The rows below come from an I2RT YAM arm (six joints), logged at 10 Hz.
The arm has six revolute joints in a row. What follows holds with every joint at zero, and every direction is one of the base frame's. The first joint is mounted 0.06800 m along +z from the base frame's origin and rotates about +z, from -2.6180 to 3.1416 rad. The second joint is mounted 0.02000 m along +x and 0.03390 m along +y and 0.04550 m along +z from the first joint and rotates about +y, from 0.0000 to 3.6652 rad. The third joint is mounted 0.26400 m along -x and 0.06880 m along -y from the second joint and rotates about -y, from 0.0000 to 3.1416 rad. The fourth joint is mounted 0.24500 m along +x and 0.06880 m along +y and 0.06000 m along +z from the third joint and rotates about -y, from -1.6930 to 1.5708 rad. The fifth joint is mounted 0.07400 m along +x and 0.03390 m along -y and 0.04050 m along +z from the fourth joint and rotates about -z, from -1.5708 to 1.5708 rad. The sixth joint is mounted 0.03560 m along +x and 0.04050 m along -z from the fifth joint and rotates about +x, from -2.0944 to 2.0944 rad. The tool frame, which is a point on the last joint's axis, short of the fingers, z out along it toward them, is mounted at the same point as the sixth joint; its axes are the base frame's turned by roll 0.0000, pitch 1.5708 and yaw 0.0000 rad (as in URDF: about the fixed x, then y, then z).
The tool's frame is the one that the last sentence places.
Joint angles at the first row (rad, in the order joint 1, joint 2, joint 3, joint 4, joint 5, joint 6):
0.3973 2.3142 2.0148 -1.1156 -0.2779 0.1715
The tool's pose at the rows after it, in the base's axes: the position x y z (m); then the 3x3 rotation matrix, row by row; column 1 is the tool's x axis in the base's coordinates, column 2 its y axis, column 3 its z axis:
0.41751 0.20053 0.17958; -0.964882 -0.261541 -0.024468; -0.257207 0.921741 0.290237; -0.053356 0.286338 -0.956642
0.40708 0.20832 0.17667; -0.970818 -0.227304 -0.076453; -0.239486 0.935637 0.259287; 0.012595 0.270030 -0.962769
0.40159 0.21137 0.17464; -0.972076 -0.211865 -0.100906; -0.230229 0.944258 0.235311; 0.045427 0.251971 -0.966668
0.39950 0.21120 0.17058; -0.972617 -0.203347 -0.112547; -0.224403 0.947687 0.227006; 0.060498 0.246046 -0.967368
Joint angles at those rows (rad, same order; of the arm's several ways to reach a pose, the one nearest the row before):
0.4267 2.3238 2.0087 -1.1538 -0.2779 0.1726
0.4522 2.3253 2.0018 -1.2011 -0.2699 0.2184
0.4644 2.3253 1.9946 -1.2244 -0.2584 0.2398
0.4664 2.3253 1.9785 -1.2224 -0.2562 0.2474

